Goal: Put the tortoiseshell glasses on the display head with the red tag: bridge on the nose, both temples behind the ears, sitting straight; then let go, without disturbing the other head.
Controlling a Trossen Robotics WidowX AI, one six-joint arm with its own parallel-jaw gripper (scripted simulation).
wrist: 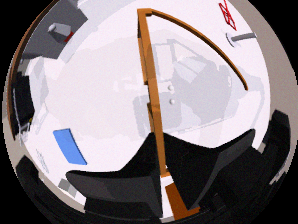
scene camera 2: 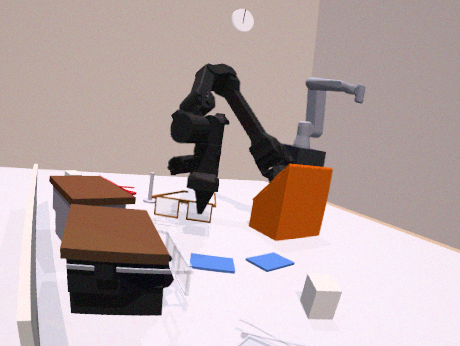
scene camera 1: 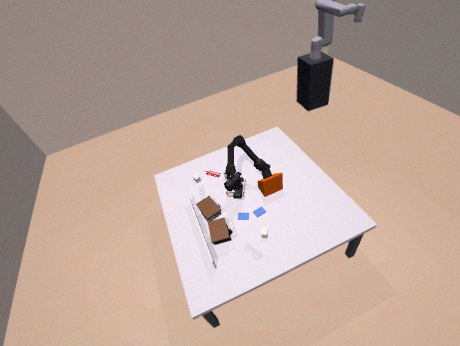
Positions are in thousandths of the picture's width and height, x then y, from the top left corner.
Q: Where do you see a white cube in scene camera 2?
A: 699, 854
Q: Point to a head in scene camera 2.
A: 227, 686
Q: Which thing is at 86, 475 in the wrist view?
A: A head.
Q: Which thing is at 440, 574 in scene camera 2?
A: The gripper.
